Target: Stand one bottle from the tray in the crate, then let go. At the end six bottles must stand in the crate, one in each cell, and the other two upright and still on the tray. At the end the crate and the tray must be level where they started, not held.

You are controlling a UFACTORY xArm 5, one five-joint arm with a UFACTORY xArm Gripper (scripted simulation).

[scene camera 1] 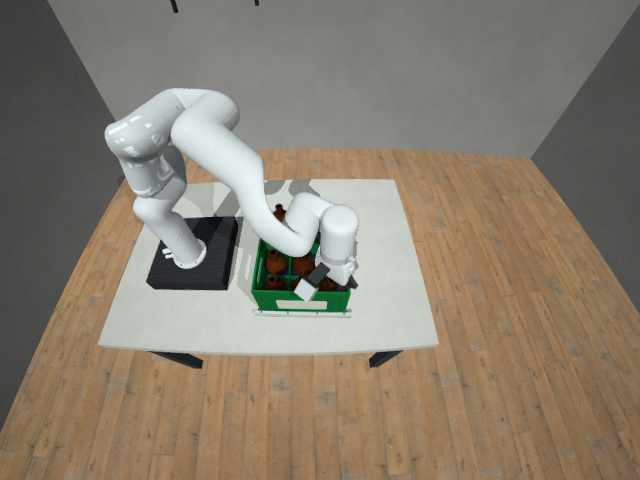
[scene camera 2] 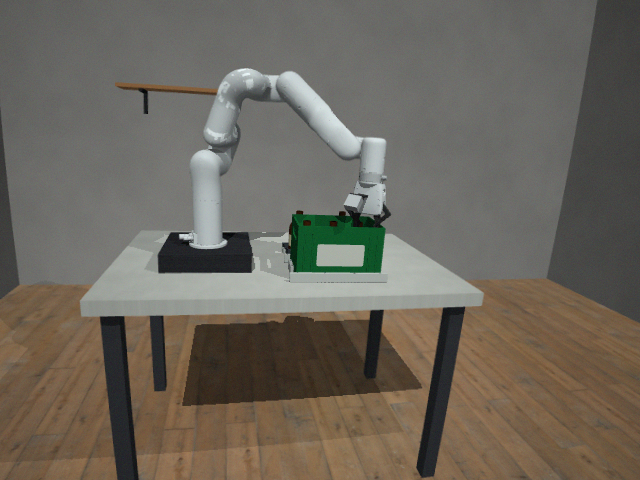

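Scene camera 1 shows my gripper, and the pictures give you that gripper together with a green crate.
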